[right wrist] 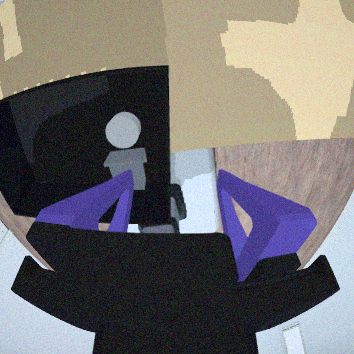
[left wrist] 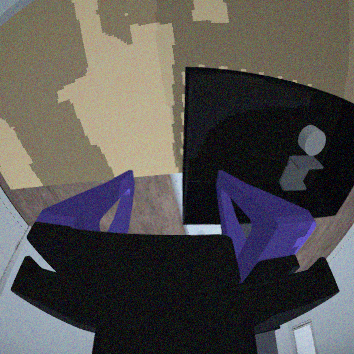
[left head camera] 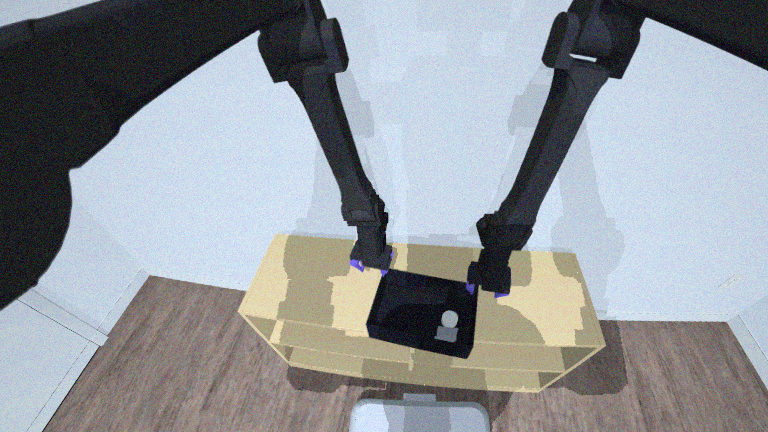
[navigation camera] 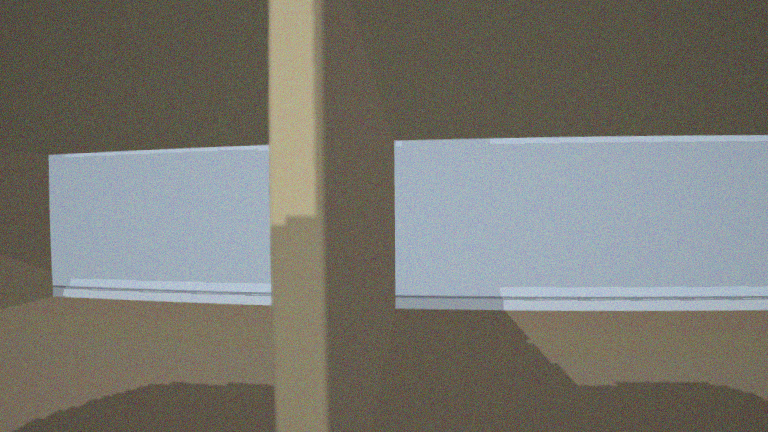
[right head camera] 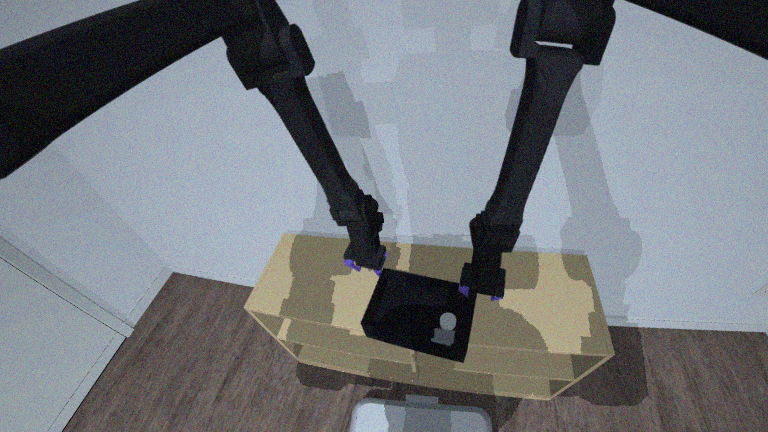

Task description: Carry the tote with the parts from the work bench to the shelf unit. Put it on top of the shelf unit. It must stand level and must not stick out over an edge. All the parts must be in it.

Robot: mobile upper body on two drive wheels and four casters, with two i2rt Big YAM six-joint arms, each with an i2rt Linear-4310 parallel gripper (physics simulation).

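Frame: origin at the left arm's base, x ahead, y left, z up, level; millimetres.
Where they show: left gripper, fingertip midpoint: (left wrist: 175,177) (left head camera: 373,272) (right head camera: 369,272); right gripper, fingertip midpoint: (right wrist: 174,176) (left head camera: 483,294) (right head camera: 479,297).
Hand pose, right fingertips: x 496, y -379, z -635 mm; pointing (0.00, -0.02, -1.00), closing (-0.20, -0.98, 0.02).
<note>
After its pixels a point has its place.
A black tote (left head camera: 402,306) @[x 541, y -154, z -797 mm] (right head camera: 400,303) @[x 554, y -150, z -797 mm] (left wrist: 235,110) @[x 552, y -159, z -797 mm] (right wrist: 65,145) @[x 492, y -184, z -797 mm] sits slightly turned on top of the pale wooden shelf unit (left head camera: 346,298) @[x 565, y 36, z -800 mm] (right head camera: 569,311) @[x 540, y -693, z -800 mm] (left wrist: 125,120) @[x 566, y 10, z -800 mm] (right wrist: 210,110) @[x 489, y -437, z -800 mm]. Its front, most at the right corner, reaches past the shelf's front edge. A grey cylinder (left head camera: 450,319) @[x 487, y -304, z -773 mm] (right head camera: 447,321) @[x 487, y -301, z -773 mm] (left wrist: 312,140) @[x 498, y -295, z -773 mm] (right wrist: 123,130) @[x 495, y -307, z -773 mm] and an angular grey part (left head camera: 446,334) @[x 446, y -291, z -792 mm] (right head camera: 443,336) @[x 447, y -290, z -792 mm] (left wrist: 294,175) lie inside; more in its dark interior cannot be made out. My left gripper (left head camera: 370,268) @[x 564, y -71, z -635 mm] (right head camera: 365,268) @[x 564, y -71, z -635 mm] (left wrist: 175,177) @[x 564, y -71, z -635 mm] is open and empty near its back left corner. My right gripper (left head camera: 486,291) @[x 496, y -379, z -635 mm] (right head camera: 480,294) @[x 496, y -379, z -635 mm] (right wrist: 174,176) @[x 496, y -379, z -635 mm] is open and empty near its right rim.
A pale wall (left head camera: 440,161) @[x 841, y -269, z -440 mm] (right head camera: 440,161) @[x 841, y -274, z -444 mm] stands behind the shelf unit. The white robot base (left head camera: 421,418) @[x 255, y -231, z -1150 mm] (right head camera: 421,419) @[x 259, y -229, z -1150 mm] is close in front of it. The navigation camera looks into the shelf's compartments, past an upright divider (navigation camera: 295,134) @[x 442, y -189, z -1159 mm]. The work bench does not show.
</note>
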